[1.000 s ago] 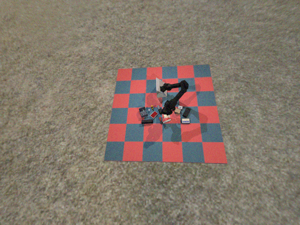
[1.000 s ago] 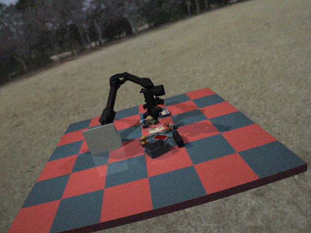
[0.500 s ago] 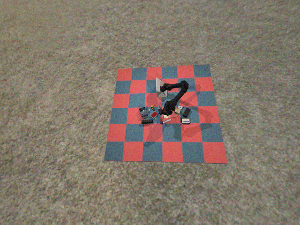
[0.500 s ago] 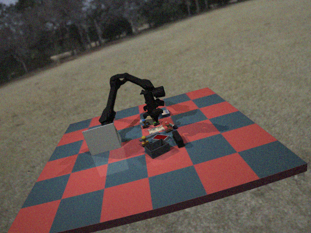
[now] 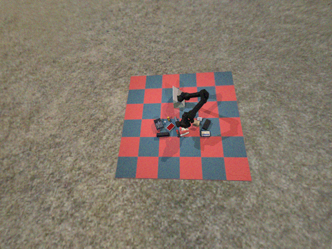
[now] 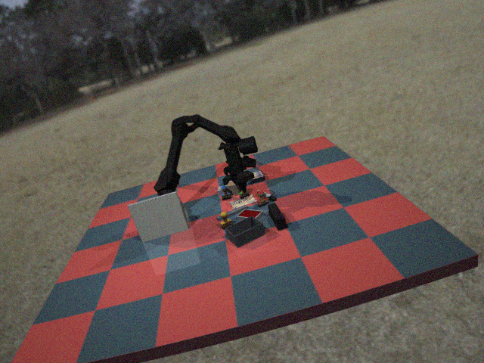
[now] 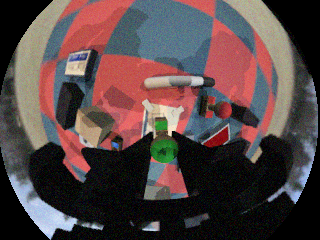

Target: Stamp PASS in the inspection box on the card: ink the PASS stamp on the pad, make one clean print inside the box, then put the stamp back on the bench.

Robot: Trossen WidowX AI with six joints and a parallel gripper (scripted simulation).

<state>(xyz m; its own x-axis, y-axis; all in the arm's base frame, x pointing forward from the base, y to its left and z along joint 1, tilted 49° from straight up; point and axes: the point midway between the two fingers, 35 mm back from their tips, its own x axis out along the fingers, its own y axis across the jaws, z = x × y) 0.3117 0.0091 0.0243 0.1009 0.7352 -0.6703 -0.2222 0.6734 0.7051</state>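
Right now the card is 10 mm behind my gripper tip and 50 mm below it. Round my gripper tip: cardboard box 20 mm behind, 130 mm to the left, 20 mm below; then red-knobbed stamp 60 mm ahead, 80 mm to the right, 30 mm below; then white pen 90 mm ahead, 40 mm to the right, 40 mm below.
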